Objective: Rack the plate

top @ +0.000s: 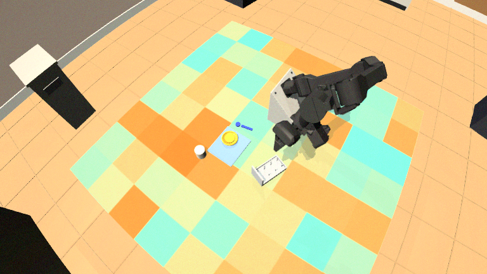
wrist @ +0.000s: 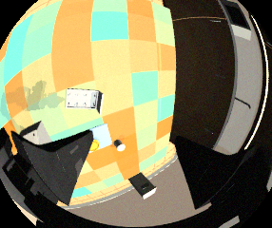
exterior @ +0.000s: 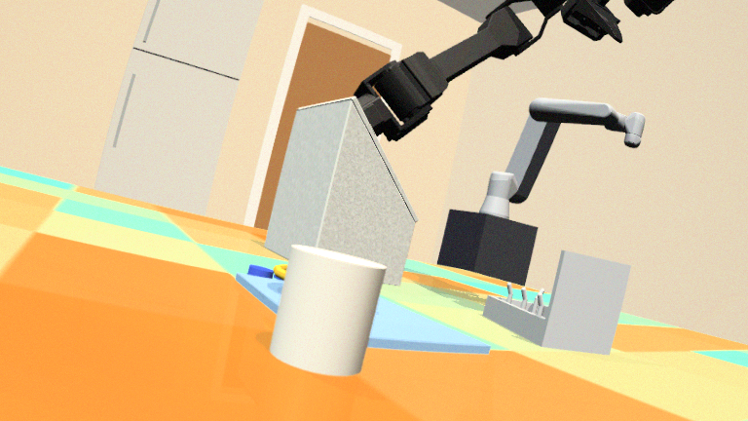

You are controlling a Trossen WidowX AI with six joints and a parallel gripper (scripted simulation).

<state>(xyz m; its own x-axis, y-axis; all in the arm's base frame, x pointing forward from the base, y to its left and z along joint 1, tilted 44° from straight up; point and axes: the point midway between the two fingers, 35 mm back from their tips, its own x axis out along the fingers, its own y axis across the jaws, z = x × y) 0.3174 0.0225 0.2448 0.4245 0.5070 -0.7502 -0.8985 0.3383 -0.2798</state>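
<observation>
My gripper tip is now 3 cm past the yellow plate, 26 cm to the left of it and 32 cm above it. The rest, counted from my gripper tip: dish rack (3 cm behind, 4 cm to the right, 31 cm below); then light blue mat (1 cm behind, 24 cm to the right, 33 cm below); then blue utensil (12 cm behind, 27 cm to the right, 33 cm below).
</observation>
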